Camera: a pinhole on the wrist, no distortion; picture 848 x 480 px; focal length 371.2 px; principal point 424.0 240.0 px. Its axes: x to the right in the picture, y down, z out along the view. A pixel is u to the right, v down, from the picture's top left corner.
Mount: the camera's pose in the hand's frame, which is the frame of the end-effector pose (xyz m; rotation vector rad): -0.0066 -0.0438 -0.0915 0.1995 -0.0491 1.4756
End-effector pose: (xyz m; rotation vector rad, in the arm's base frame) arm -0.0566 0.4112 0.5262 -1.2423 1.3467 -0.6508
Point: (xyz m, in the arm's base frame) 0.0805 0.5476 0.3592
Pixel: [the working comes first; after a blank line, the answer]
In the camera's frame: 0.2343 0.0790 0.2533

767.4 355.8
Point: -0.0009 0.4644 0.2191
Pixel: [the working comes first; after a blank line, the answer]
In the camera's frame: 0.3595 -0.0268 0.1738

outside the picture
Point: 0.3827 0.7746 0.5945
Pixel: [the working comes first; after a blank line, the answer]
In the camera's frame: 0.0245 0.3211 0.5625

440.2 451.9
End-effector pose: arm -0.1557 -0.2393 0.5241 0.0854 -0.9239 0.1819
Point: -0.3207 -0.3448 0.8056
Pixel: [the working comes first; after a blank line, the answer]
In the camera's frame: 0.0459 -0.0812 0.4146

465.1 167.3
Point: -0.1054 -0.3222 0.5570
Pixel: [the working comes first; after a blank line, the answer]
In the camera's frame: -0.0284 -0.0473 0.0953

313.3 55.6
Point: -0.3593 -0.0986 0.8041
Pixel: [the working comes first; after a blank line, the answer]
In the camera's frame: 0.2901 -0.0671 0.3667

717.6 172.1
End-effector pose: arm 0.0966 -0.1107 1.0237 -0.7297 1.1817 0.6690
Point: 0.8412 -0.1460 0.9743
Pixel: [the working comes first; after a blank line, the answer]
In the camera's frame: -0.4495 -0.2294 0.5784

135.5 92.8
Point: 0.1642 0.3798 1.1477
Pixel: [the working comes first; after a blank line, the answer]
In the camera's frame: 0.3408 0.1343 0.4885

682.9 342.1
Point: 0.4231 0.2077 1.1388
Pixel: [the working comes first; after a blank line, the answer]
In the camera's frame: 0.0475 0.0522 0.5513

456.0 275.1
